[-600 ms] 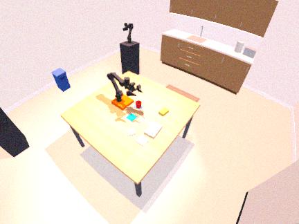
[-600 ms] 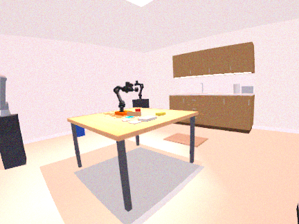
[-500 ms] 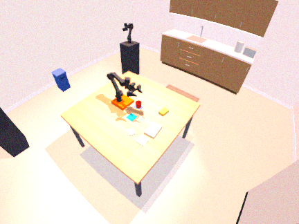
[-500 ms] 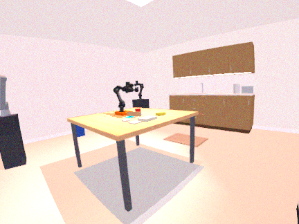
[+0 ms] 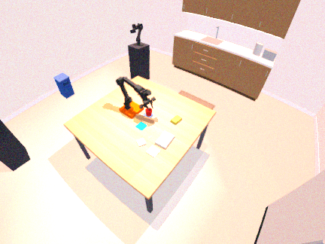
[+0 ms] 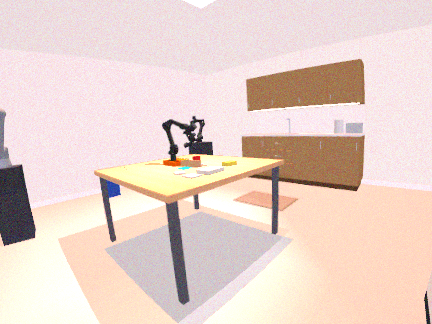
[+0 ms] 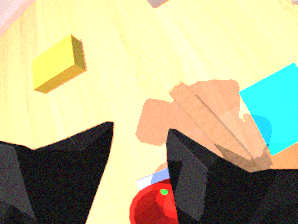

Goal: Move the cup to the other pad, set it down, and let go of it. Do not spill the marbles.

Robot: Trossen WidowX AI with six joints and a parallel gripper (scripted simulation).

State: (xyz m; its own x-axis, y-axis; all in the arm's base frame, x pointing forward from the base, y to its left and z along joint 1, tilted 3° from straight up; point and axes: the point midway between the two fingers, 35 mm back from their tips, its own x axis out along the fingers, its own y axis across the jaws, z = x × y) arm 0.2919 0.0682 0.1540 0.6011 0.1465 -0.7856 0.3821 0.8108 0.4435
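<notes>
Right now my gripper tip is 8 cm past the red cup, 3 cm to the right of it and 11 cm above it. From my gripper tip the other things lie so: cyan pad (1 cm behind, 15 cm to the right, 16 cm below).
</notes>
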